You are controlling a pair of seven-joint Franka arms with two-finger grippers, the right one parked.
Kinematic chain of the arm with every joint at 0, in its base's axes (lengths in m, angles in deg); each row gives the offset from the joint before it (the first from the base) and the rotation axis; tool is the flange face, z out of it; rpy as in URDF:
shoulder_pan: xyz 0 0 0.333 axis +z
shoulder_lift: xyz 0 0 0 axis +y
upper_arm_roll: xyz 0 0 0.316 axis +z
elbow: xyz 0.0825 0 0 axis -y
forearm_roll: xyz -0.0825 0 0.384 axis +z
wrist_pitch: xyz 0 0 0 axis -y
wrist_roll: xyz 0.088 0 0 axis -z
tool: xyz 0 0 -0.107 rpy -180 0 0
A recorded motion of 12 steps. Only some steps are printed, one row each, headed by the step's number.
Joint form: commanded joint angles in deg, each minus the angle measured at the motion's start. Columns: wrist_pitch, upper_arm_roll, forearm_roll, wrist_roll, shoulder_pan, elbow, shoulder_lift.
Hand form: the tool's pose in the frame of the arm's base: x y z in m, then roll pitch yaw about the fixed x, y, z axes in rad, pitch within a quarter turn. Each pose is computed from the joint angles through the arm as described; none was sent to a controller.
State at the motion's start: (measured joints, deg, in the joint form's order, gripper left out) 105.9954 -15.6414 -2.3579 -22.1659 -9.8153 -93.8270 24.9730
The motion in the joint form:
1: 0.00 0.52 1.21 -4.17 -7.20 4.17 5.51
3: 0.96 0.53 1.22 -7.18 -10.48 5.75 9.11
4: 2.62 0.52 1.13 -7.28 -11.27 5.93 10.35
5: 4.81 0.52 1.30 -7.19 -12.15 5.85 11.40
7: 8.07 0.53 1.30 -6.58 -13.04 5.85 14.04
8: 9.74 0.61 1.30 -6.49 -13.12 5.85 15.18
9: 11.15 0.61 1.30 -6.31 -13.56 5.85 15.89
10: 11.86 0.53 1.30 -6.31 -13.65 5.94 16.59
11: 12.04 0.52 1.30 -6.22 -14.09 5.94 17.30
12: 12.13 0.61 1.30 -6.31 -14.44 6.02 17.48
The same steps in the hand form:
1: 0.5734 -0.3354 0.3272 3.1075 0.2744 -0.0785
3: 0.5606 -0.3705 0.2991 3.1186 0.2976 -0.0757
4: 0.5585 -0.3801 0.2880 3.1086 0.2913 -0.0848
5: 0.5557 -0.3903 0.2776 3.0979 0.2753 -0.1000
7: 0.5528 -0.4010 0.2505 3.0814 0.2693 -0.1202
8: 0.5543 -0.4021 0.2390 3.0740 0.2626 -0.1187
9: 0.5527 -0.4073 0.2323 3.0654 0.2527 -0.1271
10: 0.5522 -0.4092 0.2257 3.0615 0.2525 -0.1281
11: 0.5481 -0.4132 0.2176 3.0631 0.2615 -0.1364
12: 0.5463 -0.4159 0.2160 3.0641 0.2618 -0.1391

